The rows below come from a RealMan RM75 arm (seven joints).
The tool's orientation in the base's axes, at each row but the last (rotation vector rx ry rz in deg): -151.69 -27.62 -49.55; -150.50 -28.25 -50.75; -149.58 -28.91 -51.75; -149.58 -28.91 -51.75; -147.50 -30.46 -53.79; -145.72 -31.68 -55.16; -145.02 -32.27 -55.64; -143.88 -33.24 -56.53; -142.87 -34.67 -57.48; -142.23 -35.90 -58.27; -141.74 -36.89 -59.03
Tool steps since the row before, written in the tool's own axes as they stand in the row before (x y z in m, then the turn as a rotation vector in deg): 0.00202 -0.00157 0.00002 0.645 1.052 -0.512; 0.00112 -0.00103 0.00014 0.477 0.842 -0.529; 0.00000 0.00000 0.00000 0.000 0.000 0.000; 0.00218 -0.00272 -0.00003 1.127 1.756 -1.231; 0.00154 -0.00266 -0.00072 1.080 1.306 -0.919; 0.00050 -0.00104 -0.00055 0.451 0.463 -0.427; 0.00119 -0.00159 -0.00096 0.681 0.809 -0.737; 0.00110 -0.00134 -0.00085 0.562 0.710 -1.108; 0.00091 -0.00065 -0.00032 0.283 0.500 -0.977; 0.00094 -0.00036 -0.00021 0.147 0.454 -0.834; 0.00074 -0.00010 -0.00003 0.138 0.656 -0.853
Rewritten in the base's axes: 0.00091 0.00185 0.00152 0.659 -1.001 0.590; 0.00048 0.00121 0.00079 0.437 -0.858 0.537; 0.00000 0.00000 0.00000 0.000 0.000 0.000; 0.00042 0.00287 0.00194 0.941 -1.814 1.300; -0.00051 0.00234 0.00206 0.870 -1.297 1.131; -0.00045 0.00075 0.00093 0.300 -0.491 0.519; -0.00049 0.00118 0.00180 0.457 -0.878 0.826; -0.00040 0.00098 0.00162 0.124 -1.002 1.014; 0.00008 0.00061 0.00099 -0.095 -0.831 0.765; 0.00029 0.00043 0.00089 -0.127 -0.756 0.579; 0.00039 0.00026 0.00058 -0.033 -0.934 0.551
